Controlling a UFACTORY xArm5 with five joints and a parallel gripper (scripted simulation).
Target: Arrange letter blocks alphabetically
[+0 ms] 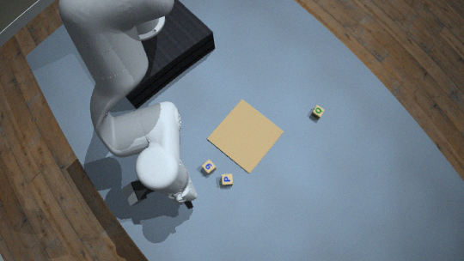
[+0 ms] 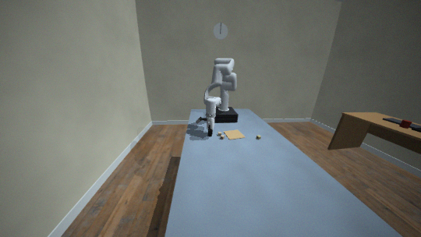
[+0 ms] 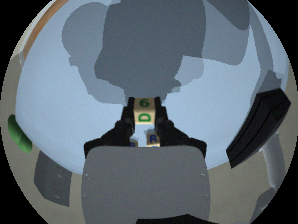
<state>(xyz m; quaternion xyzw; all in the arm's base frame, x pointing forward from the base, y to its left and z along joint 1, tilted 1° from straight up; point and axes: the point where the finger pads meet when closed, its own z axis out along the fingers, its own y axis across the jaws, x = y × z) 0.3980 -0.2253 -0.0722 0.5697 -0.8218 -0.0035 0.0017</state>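
The tan mat is 20 mm ahead of my hand, 200 mm to the left of it and 20 mm below it. Round my hand: block: 10 mm below.
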